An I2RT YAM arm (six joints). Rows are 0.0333 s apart.
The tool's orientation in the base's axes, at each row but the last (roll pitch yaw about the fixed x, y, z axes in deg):
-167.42 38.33 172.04
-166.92 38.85 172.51
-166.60 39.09 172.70
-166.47 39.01 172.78
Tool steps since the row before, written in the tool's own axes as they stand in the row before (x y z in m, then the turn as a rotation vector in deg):
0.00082 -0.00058 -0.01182 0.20 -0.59 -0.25
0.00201 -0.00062 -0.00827 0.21 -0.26 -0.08
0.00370 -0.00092 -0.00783 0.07 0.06 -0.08
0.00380 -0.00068 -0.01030 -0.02 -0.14 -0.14
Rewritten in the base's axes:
-0.00752 0.00308 0.00864 -0.46 -0.46 0.17
-0.00648 0.00213 0.00512 -0.28 -0.20 -0.03
-0.00763 0.00190 0.00374 -0.08 0.09 0.01
-0.00906 0.00291 0.00551 -0.10 -0.09 0.14

